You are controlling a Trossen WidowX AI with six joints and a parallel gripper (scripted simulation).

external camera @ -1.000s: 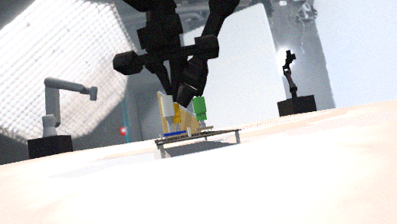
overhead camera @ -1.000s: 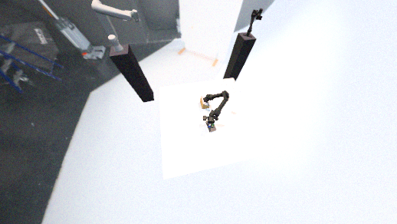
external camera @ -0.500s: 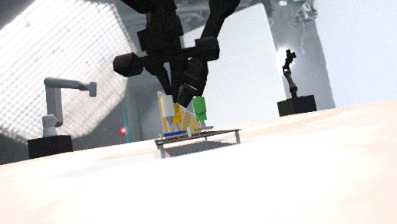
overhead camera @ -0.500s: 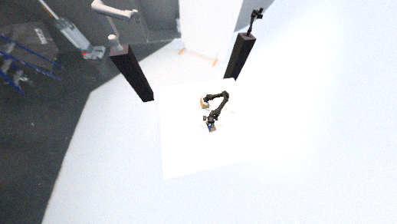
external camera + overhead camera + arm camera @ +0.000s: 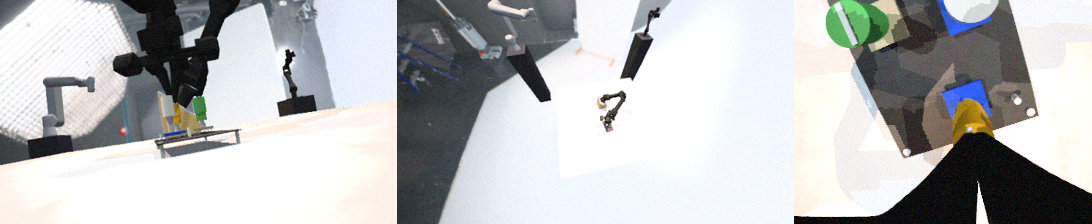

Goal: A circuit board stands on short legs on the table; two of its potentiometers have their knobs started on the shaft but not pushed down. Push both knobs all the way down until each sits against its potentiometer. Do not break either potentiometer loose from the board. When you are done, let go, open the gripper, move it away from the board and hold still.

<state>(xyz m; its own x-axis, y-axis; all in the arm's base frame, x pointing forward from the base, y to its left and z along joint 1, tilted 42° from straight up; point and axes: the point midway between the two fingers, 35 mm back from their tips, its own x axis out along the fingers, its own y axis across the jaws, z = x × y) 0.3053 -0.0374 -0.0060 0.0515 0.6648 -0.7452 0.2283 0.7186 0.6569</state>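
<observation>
Right now my gripper tip is 10 mm above the yellow knob. The rest, counted from my gripper tip: green knob: 60 mm ahead, 30 mm to the left, 20 mm below.
</observation>
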